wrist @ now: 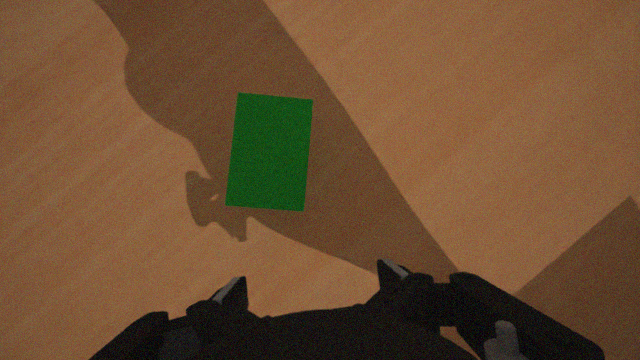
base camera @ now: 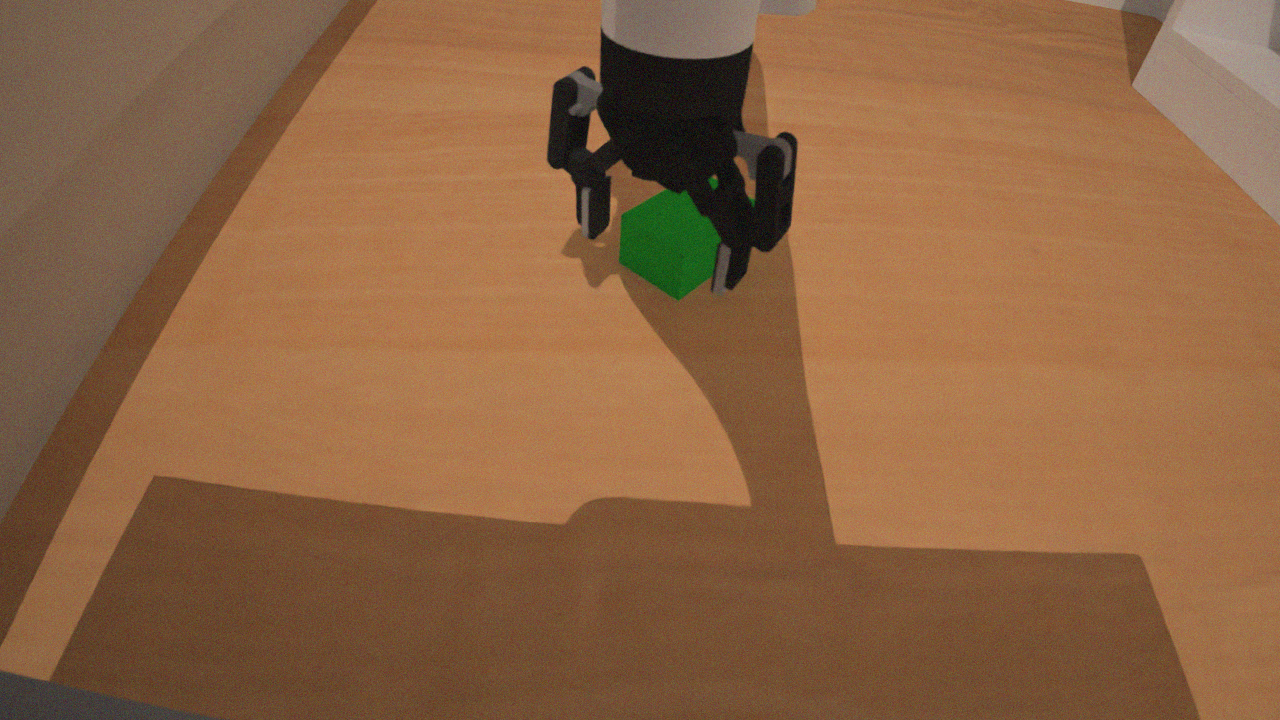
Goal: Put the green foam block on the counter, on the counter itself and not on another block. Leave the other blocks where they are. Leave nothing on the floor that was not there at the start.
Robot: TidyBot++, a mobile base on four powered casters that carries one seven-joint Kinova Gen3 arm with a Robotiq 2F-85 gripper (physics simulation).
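Frame: origin at the arm's base, x right, y up, z back, level; millimetres.
Seen in the pictures: gripper, between the fingertips: (wrist: pixel 313 282) (base camera: pixel 657 258).
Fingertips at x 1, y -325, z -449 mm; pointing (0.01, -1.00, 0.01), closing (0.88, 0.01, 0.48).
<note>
A point is followed by its place in that frame.
The green foam block (base camera: pixel 660 234) @(x 3, y -352, z -508 mm) (wrist: pixel 270 152) @(x 25, y -352, z -542 mm) lies on the wooden floor (base camera: pixel 402 376) @(x -159, y -397, z -396 mm) (wrist: pixel 500 100) @(x 258, y -397, z -465 mm), in the gripper's shadow. In the wrist view its rectangular top shows left of the middle, ahead of the fingertips. In the base camera view the right finger and the gripper body hide part of it. My gripper (base camera: pixel 657 263) @(x 1, y -325, z -449 mm) (wrist: pixel 313 282) @(x 1, y -325, z -449 mm) is open and empty. It points down and hangs above the floor near the block, with the fingers wide apart. The counter top and the other blocks do not show in either view.
A pale wall or cabinet side (base camera: pixel 134 116) @(x -406, y -292, z -540 mm) runs along the left in the base camera view. A white structure with a ledge (base camera: pixel 1217 98) @(x 704, y -333, z -904 mm) stands at the upper right. A dark edge (base camera: pixel 80 702) shows at the lower left corner. Broad shadows fall on the floor.
</note>
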